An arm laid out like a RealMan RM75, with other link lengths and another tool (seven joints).
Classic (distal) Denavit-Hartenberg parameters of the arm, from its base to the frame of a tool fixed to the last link. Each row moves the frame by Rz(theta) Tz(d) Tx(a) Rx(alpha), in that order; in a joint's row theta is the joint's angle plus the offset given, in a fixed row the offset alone. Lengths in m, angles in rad.
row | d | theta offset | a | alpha
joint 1 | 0.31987 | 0 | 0 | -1.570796
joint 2 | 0 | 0 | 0 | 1.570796
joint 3 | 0.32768 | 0 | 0 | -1.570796
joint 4 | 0 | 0 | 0 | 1.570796
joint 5 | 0.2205 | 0 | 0 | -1.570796
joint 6 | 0 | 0 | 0 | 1.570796
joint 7 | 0.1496 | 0.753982 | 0.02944 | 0.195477
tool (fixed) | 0.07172 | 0 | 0 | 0
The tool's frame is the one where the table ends.
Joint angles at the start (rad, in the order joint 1, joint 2, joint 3, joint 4, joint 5, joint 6, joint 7):
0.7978, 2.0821, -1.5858, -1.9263, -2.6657, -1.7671, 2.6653
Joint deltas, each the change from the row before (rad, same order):
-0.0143, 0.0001, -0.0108, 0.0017, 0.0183, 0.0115, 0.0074
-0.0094, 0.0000, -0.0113, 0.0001, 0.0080, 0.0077, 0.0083
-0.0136, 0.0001, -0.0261, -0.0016, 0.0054, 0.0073, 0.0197
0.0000, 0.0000, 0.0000, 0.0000, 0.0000, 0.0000, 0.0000
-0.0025, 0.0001, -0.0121, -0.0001, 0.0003, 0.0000, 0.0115
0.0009, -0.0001, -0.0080, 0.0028, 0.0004, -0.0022, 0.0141
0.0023, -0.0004, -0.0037, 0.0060, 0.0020, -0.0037, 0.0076
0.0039, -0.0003, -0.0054, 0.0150, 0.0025, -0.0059, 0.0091
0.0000, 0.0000, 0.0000, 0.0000, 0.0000, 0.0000, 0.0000
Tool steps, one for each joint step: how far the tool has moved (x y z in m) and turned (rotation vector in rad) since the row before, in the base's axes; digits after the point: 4 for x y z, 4 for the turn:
0.0021, -0.0042, -0.0048, -0.0161, 0.0123, -0.0075
0.0015, -0.0029, -0.0033, -0.0082, 0.0059, -0.0056
0.0029, -0.0057, -0.0056, -0.0117, 0.0013, -0.0115
0.0000, 0.0000, 0.0000, 0.0000, 0.0000, 0.0000
0.0008, -0.0024, -0.0024, -0.0045, -0.0020, -0.0062
0.0006, -0.0017, -0.0018, -0.0028, -0.0014, -0.0107
0.0010, -0.0010, -0.0013, -0.0048, -0.0035, -0.0093
0.0027, -0.0012, -0.0023, -0.0093, -0.0090, -0.0171
0.0000, 0.0000, 0.0000, 0.0000, 0.0000, 0.0000

